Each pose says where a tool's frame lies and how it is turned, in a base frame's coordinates. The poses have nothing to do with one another.
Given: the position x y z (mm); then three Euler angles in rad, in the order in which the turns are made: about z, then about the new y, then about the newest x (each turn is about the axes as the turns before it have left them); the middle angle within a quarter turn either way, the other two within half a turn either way.
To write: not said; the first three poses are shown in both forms.
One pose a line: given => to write
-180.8, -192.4, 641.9, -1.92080, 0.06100, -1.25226 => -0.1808, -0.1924, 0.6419, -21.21, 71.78, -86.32
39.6, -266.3, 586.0, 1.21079, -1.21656, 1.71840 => 0.0396, -0.2663, 0.5860, -12.69, 92.92, 159.91
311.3, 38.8, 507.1, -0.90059, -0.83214, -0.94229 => 0.3113, 0.0388, 0.5071, 66.65, 66.68, -143.62
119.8, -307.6, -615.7, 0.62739, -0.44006, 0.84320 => 0.1198, -0.3076, -0.6157, -74.83, 53.01, 122.23
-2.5, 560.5, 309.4, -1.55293, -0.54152, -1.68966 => -0.0025, 0.5605, 0.3094, -2.50, 95.83, -121.21
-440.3, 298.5, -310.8, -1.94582, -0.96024, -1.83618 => -0.4403, 0.2985, -0.3108, -34.04, 98.65, -145.97
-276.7, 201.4, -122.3, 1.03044, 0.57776, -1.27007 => -0.2767, 0.2014, -0.1223, 139.43, 75.63, -55.68
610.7, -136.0, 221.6, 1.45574, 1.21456, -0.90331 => 0.6107, -0.1360, 0.2216, 136.95, 77.53, -16.29
